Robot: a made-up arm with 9 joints. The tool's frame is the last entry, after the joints.
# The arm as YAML. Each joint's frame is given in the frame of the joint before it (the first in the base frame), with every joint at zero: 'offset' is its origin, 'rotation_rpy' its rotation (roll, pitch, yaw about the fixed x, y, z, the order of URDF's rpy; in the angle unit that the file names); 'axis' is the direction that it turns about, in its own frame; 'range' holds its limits. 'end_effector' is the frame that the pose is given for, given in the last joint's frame.
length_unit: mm
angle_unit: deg
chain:
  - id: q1
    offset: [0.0, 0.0, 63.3]
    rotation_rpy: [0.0, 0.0, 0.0]
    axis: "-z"
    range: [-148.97, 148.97]
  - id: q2
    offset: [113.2, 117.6, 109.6]
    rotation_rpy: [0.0, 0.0, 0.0]
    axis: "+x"
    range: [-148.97, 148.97]
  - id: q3
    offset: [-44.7, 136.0, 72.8]
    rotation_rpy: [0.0, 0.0, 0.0]
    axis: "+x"
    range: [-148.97, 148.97]
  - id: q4
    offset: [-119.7, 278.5, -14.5]
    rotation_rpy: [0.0, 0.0, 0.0]
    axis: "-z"
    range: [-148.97, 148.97]
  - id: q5
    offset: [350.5, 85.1, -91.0]
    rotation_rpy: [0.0, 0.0, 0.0]
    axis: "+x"
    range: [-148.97, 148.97]
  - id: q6
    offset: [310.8, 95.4, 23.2]
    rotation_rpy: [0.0, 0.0, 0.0]
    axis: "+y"
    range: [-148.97, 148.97]
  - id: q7
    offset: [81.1, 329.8, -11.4]
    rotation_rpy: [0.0, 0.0, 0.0]
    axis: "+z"
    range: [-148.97, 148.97]
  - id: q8
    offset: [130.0, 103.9, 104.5]
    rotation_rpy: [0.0, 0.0, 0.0]
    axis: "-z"
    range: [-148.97, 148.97]
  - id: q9
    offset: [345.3, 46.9, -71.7]
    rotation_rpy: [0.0, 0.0, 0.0]
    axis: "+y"
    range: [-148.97, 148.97]
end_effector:
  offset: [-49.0, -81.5, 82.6]
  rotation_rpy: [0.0, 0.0, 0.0]
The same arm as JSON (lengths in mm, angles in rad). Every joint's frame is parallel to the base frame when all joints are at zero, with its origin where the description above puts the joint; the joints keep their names.
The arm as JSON. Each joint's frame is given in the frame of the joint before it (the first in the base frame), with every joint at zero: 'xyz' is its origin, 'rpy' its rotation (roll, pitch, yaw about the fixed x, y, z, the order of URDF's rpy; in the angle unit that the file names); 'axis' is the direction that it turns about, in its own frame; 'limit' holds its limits. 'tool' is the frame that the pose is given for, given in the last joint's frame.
{"units": {"length": "mm", "angle": "rad"}, "joints": [{"name": "q1", "type": "revolute", "origin": {"xyz": [0.0, 0.0, 63.3], "rpy": [0.0, 0.0, 0.0]}, "axis": [0.0, 0.0, -1.0], "limit": {"lower": -2.6, "upper": 2.6}}, {"name": "q2", "type": "revolute", "origin": {"xyz": [113.2, 117.6, 109.6], "rpy": [0.0, 0.0, 0.0]}, "axis": [1.0, 0.0, 0.0], "limit": {"lower": -2.6, "upper": 2.6}}, {"name": "q3", "type": "revolute", "origin": {"xyz": [-44.7, 136.0, 72.8], "rpy": [0.0, 0.0, 0.0]}, "axis": [1.0, 0.0, 0.0], "limit": {"lower": -2.6, "upper": 2.6}}, {"name": "q4", "type": "revolute", "origin": {"xyz": [-119.7, 278.5, -14.5], "rpy": [0.0, 0.0, 0.0]}, "axis": [0.0, 0.0, -1.0], "limit": {"lower": -2.6, "upper": 2.6}}, {"name": "q5", "type": "revolute", "origin": {"xyz": [350.5, 85.1, -91.0], "rpy": [0.0, 0.0, 0.0]}, "axis": [1.0, 0.0, 0.0], "limit": {"lower": -2.6, "upper": 2.6}}, {"name": "q6", "type": "revolute", "origin": {"xyz": [310.8, 95.4, 23.2], "rpy": [0.0, 0.0, 0.0]}, "axis": [0.0, 1.0, 0.0], "limit": {"lower": -2.6, "upper": 2.6}}, {"name": "q7", "type": "revolute", "origin": {"xyz": [81.1, 329.8, -11.4], "rpy": [0.0, 0.0, 0.0]}, "axis": [0.0, 0.0, 1.0], "limit": {"lower": -2.6, "upper": 2.6}}, {"name": "q8", "type": "revolute", "origin": {"xyz": [130.0, 103.9, 104.5], "rpy": [0.0, 0.0, 0.0]}, "axis": [0.0, 0.0, -1.0], "limit": {"lower": -2.6, "upper": 2.6}}, {"name": "q9", "type": "revolute", "origin": {"xyz": [345.3, 46.9, -71.7], "rpy": [0.0, 0.0, 0.0]}, "axis": [0.0, 1.0, 0.0], "limit": {"lower": -2.6, "upper": 2.6}}], "tool": {"origin": {"xyz": [-49.0, -81.5, 82.6], "rpy": [0.0, 0.0, 0.0]}}}
